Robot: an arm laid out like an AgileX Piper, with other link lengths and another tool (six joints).
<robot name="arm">
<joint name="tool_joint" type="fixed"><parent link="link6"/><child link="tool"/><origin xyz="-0.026 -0.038 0.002" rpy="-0.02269 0 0.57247"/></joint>
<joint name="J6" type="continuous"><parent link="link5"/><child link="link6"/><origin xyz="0.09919 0 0" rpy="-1.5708 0 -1.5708"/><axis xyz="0 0 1"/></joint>
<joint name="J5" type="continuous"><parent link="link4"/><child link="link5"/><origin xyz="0 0 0" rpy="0 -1.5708 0"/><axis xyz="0 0 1"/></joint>
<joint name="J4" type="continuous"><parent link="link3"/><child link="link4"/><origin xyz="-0.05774 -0.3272 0" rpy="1.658 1.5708 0"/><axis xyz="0 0 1"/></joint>
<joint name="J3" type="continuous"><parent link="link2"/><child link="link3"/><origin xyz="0.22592 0.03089 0" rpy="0 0 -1.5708"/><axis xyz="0 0 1"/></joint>
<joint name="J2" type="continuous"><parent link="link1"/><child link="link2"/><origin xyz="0 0 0" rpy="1.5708 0 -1.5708"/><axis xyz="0 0 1"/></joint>
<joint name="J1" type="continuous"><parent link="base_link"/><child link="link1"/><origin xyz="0 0 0.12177" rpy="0 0 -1.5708"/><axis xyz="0 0 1"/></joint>
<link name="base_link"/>
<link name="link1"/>
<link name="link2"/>
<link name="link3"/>
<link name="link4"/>
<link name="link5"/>
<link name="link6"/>
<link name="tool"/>
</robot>
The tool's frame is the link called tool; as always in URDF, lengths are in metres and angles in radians. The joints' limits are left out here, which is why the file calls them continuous.
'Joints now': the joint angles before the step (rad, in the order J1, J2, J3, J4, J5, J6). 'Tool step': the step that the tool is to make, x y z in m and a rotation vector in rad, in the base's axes. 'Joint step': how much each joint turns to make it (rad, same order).
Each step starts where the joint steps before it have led.
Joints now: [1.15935, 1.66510, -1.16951, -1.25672, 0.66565, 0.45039]
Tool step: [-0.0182, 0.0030, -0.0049, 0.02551, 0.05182, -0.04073]
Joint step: [0.03952, -0.00733, 0.01551, 0.05081, 0.04353, 0.04421]
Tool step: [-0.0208, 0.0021, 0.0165, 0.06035, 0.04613, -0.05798]
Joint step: [0.04599, -0.04961, 0.00001, 0.07690, 0.06923, 0.02985]
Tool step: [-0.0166, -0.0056, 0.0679, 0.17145, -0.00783, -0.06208]
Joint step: [0.03695, -0.14909, -0.03295, 0.04821, 0.08134, 0.03141]
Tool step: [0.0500, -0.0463, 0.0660, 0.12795, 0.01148, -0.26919]
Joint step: [-0.16761, -0.09765, -0.09320, 0.07897, 0.12143, -0.02126]
